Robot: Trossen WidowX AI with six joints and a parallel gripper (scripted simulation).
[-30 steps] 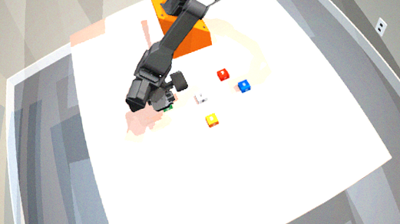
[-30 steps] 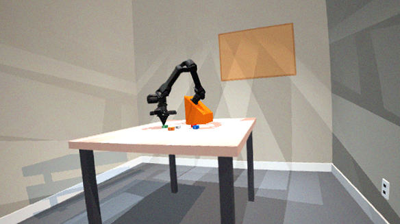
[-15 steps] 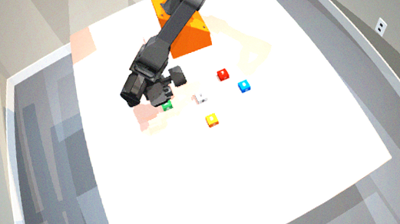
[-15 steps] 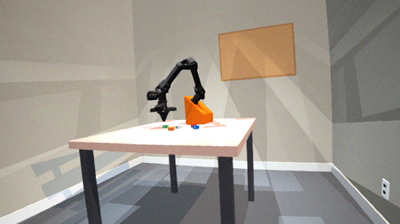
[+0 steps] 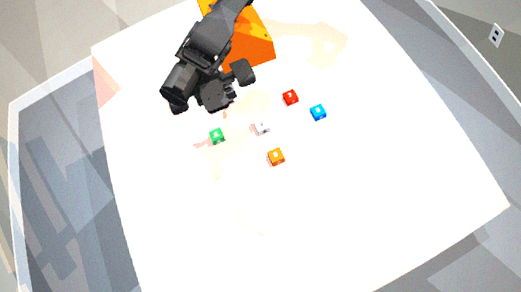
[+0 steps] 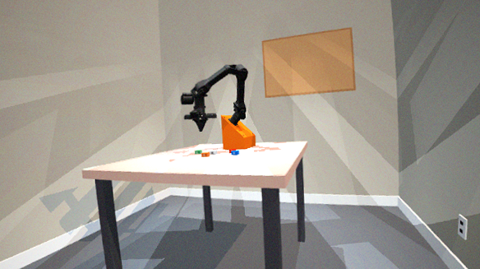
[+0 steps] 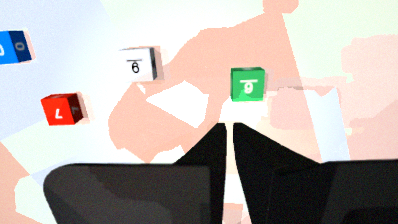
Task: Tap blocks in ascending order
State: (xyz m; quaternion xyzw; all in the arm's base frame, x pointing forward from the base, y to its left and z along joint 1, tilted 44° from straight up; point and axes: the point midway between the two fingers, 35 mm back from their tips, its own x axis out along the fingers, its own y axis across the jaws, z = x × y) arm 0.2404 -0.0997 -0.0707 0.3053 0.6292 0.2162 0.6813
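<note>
Now: the red block 1 cm behind my gripper tip, 18 cm to the left of it and 12 cm below it. The rest, counted from my gripper tip: white block: 2 cm ahead, 8 cm to the left, 12 cm below; yellow-orange block: 12 cm ahead, 7 cm to the left, 12 cm below; green block: 1 cm behind, 3 cm to the right, 12 cm below.
</note>
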